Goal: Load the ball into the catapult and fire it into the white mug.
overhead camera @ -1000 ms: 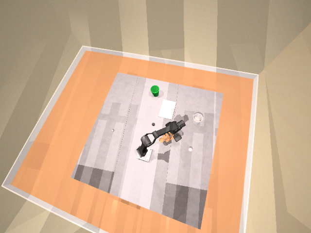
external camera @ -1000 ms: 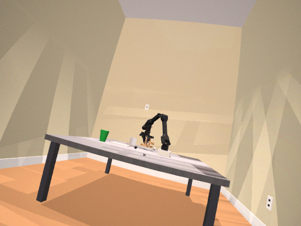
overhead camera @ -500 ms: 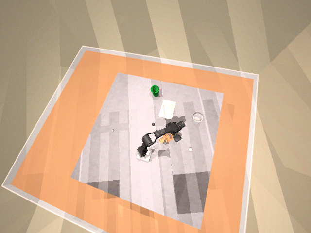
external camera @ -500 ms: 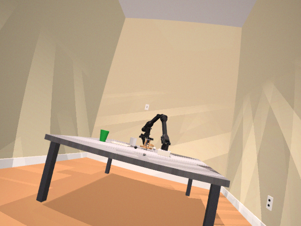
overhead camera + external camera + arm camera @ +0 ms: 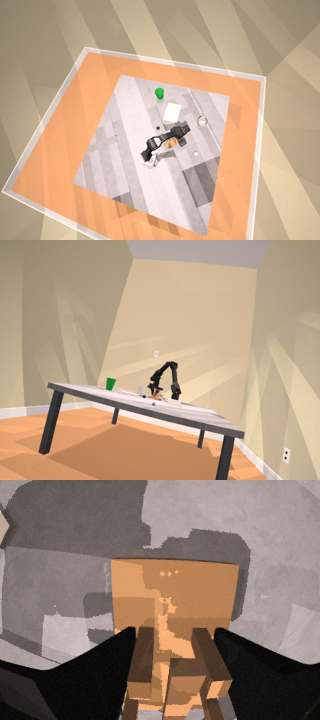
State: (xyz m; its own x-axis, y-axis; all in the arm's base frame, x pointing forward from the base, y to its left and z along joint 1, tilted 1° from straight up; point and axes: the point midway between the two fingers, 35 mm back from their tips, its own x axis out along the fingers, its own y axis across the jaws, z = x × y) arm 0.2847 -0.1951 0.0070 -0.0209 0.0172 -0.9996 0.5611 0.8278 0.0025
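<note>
My gripper tip is 20 mm short of the dark ball, 230 mm to the right of it and 20 mm above it. Round my gripper tip: wooden catapult: 50 mm behind, 50 mm to the left, 20 mm above; white ball: 70 mm behind, 210 mm to the right, 10 mm below; white mug: 230 mm ahead, 160 mm to the right.
</note>
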